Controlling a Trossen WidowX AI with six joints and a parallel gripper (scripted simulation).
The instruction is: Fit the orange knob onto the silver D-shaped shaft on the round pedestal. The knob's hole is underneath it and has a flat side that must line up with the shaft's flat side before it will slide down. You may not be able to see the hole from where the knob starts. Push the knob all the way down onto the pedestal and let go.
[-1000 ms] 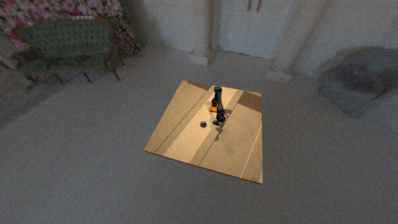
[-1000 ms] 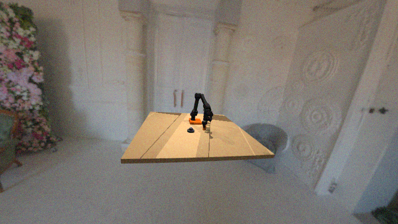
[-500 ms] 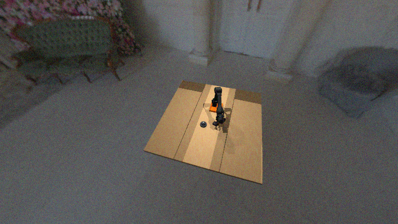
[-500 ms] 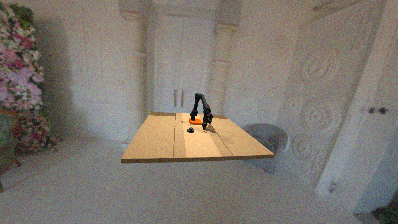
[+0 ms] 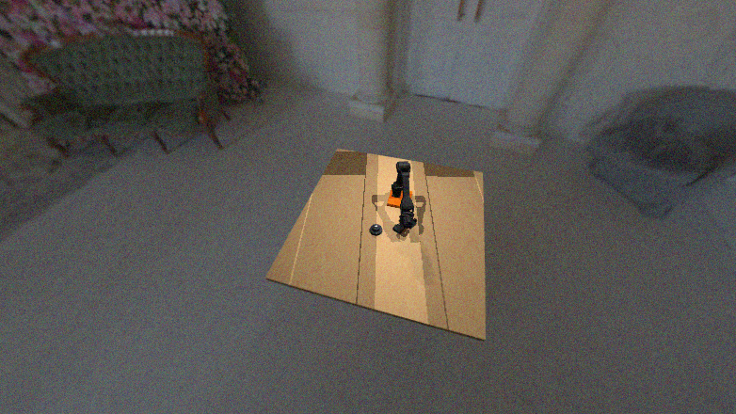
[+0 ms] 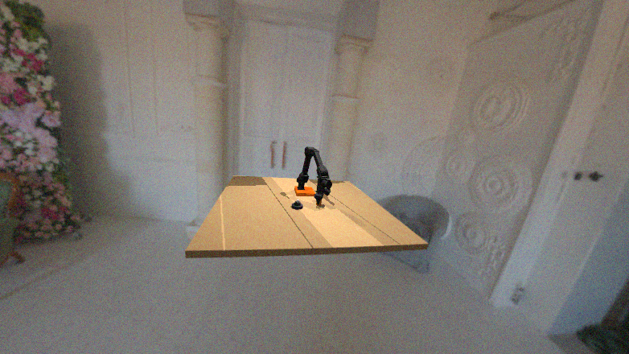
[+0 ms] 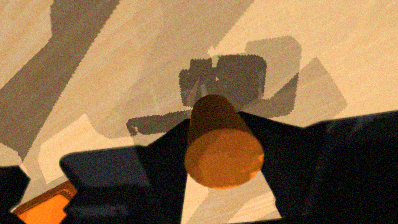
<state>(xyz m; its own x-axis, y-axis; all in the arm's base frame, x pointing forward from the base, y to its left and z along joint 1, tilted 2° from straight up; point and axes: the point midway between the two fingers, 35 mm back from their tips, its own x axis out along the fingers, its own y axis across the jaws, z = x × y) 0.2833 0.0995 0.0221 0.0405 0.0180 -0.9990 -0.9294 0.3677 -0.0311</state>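
The pedestal with D-shaped shaft lies 5 cm ahead of my gripper tip, 18 cm to the right of it and 2 cm above it. The rest, counted from my gripper tip: orange knob 3 cm above.
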